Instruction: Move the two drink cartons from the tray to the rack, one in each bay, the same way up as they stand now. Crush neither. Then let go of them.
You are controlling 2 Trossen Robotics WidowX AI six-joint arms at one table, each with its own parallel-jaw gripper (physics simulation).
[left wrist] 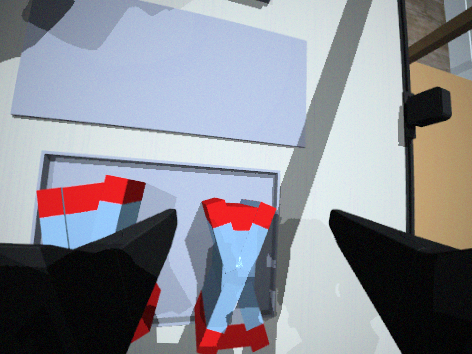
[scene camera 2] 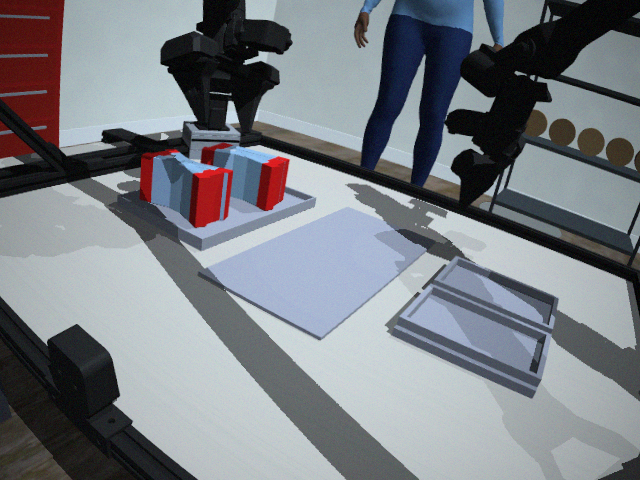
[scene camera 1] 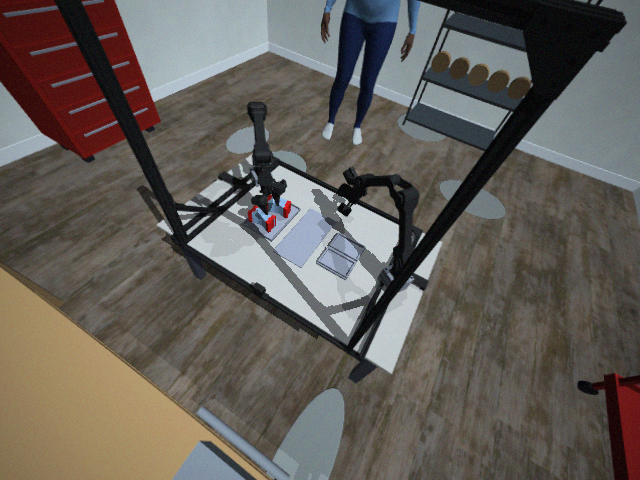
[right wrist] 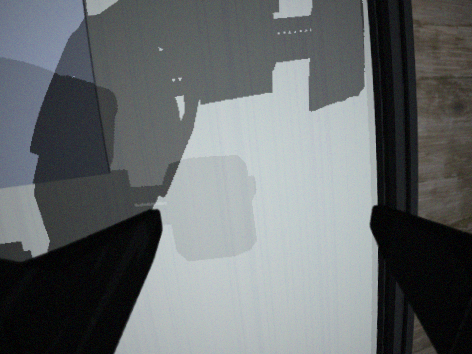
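Two drink cartons with red ends and light-blue, narrower middles stand in the tray. The nearer carton is strongly waisted seen from above. The farther carton stands beside it, apart. My left gripper is open and empty, above the cartons; in its wrist view the nearer carton shows between the fingers, below them. The two-bay rack is empty. My right gripper is open and empty, high over the table's far side.
A flat blue-grey panel lies between tray and rack. A dark rail runs along the far table edge. A black block sits on the near rail. A person stands behind the table.
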